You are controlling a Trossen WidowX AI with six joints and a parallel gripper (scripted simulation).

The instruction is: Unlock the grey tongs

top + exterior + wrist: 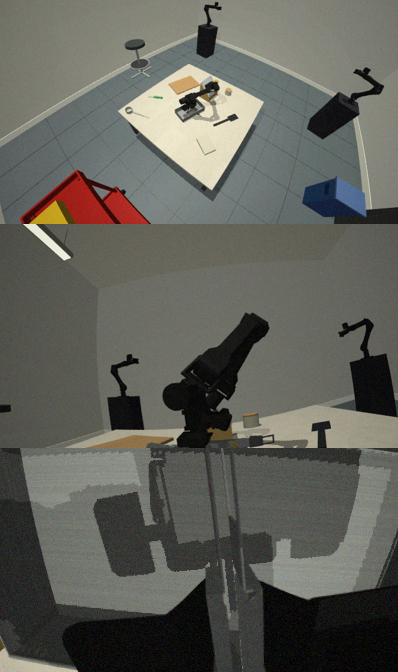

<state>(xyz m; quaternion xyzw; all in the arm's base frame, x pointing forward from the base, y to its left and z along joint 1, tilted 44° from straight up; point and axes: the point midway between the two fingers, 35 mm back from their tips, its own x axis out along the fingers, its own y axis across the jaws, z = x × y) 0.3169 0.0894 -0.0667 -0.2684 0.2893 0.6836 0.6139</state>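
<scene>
Now: gripper tip 1 cm to the right of the grey roasting tin, 1 cm past it and 1 cm above it. From my gripper tip the other things lie so: wooden board (37 cm to the right, 28 cm behind, 3 cm below); then black spatula (39 cm to the left, 22 cm behind, 4 cm below); then pale block (41 cm to the left, 18 cm ahead, 3 cm below).
</scene>
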